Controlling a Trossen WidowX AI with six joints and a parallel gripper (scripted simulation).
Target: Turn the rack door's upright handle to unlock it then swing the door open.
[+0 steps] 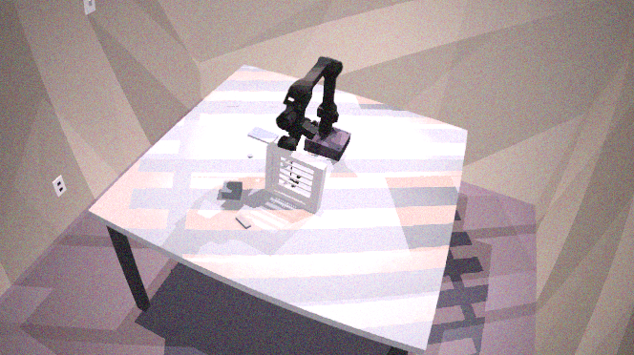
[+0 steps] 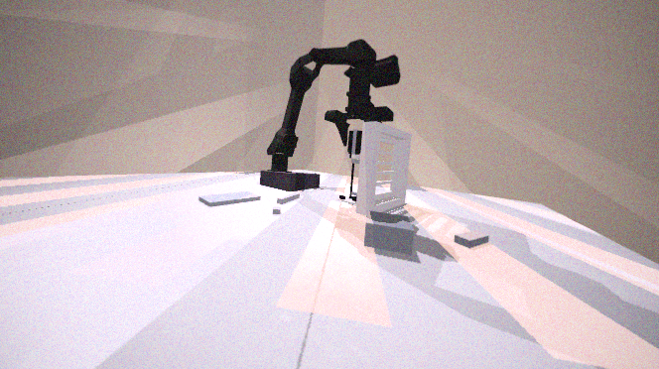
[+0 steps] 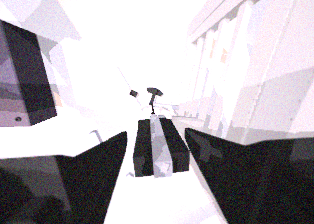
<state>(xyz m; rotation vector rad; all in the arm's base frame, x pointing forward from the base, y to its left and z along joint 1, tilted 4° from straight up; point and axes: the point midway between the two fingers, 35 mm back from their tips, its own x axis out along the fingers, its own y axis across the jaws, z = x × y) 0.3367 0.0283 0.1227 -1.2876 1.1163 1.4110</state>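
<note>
The dark upright handle is 10 mm to the left of my gripper tip and 30 mm below it. From my gripper tip the other things lie so: flat grey slab (180 mm behind, 260 mm to the right, 160 mm below); tiny piece (30 mm behind, 220 mm to the right, 160 mm below).
</note>
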